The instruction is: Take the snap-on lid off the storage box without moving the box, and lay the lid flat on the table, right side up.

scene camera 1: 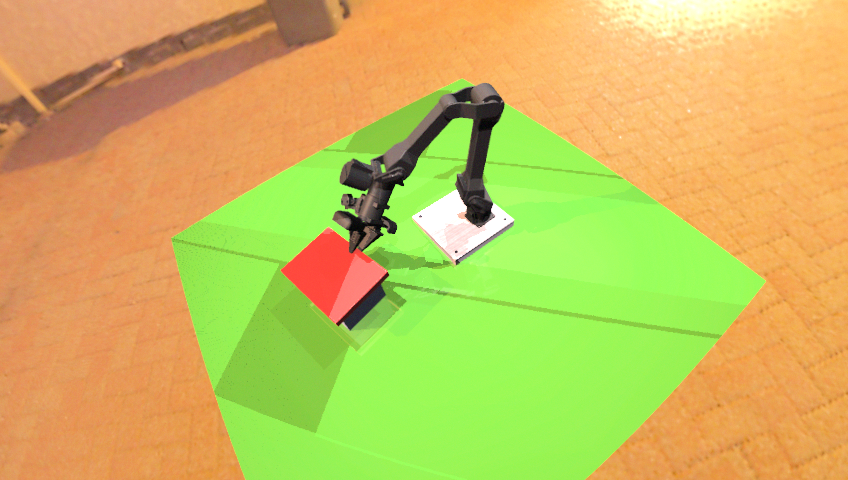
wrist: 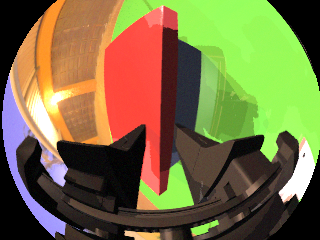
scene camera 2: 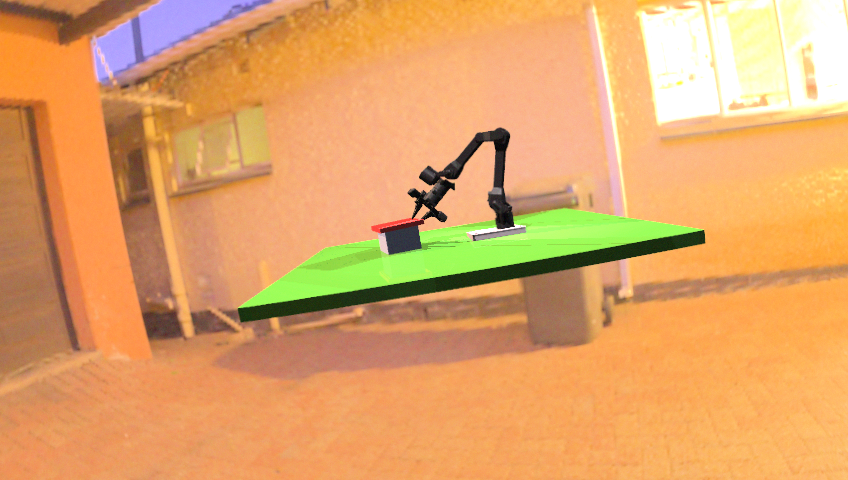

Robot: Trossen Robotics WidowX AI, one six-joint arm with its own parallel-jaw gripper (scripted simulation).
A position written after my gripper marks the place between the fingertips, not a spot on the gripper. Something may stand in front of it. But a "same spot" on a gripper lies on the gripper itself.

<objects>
my gripper: scene camera 1; wrist; scene camera 2 414, 221
same spot on my gripper: (scene camera 1: 365, 235) = (wrist: 195, 161)
</objects>
